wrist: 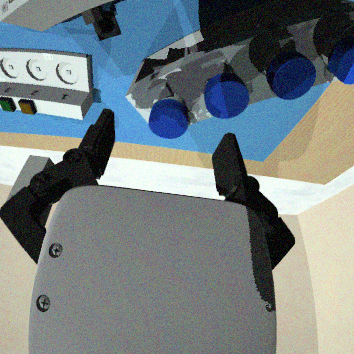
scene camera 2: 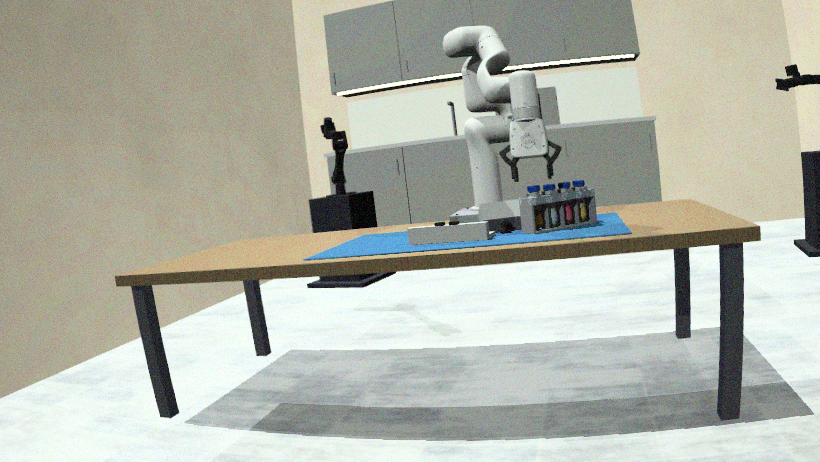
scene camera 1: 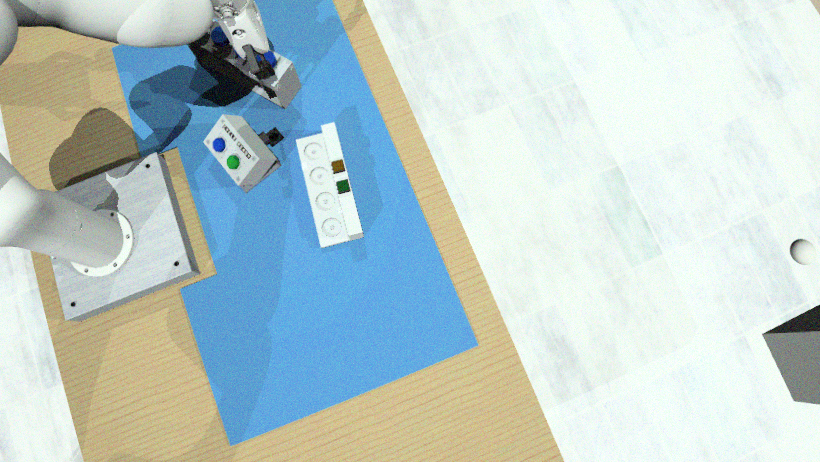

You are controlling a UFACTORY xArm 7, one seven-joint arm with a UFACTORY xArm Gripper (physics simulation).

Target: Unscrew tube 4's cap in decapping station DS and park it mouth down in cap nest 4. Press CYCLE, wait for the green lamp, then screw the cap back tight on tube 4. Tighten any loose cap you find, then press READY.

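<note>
My gripper is open and empty. It hangs above the end tube's blue cap in the grey rack; in the wrist view this cap shows between the fingers. The other blue caps sit in a row beside it. Tube numbers are not readable. The white cap nest block has empty round nests, with a dark amber square and a dark green square. I cannot tell cap tightness.
A grey box with a blue button and a green button stands between the nest block and the arm's base plate. A black fixture juts from its side. All stand near or on the blue mat.
</note>
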